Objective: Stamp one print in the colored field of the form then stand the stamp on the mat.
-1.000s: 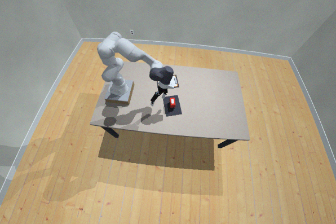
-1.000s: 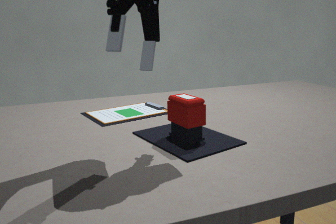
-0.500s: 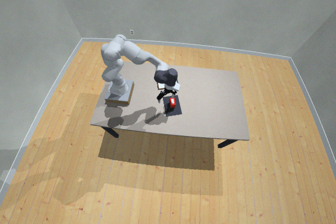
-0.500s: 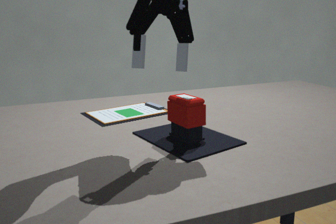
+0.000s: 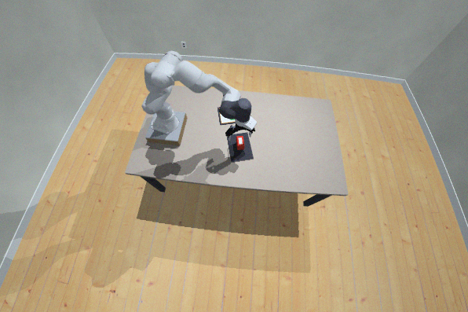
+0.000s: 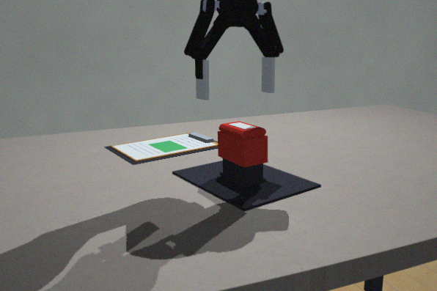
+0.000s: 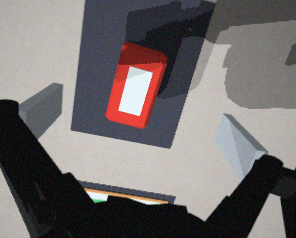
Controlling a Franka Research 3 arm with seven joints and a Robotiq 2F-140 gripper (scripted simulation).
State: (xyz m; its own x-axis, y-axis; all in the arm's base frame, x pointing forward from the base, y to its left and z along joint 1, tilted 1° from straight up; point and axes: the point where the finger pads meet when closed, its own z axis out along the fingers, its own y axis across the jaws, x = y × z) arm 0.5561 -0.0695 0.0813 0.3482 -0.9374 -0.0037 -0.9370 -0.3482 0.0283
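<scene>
Right now my hand is 10 mm short of the stamp and 120 mm above it. Also, from my hand: form (70 mm behind, 290 mm to the left, 160 mm below); then dark mat (10 mm ahead, 170 mm below).
</scene>
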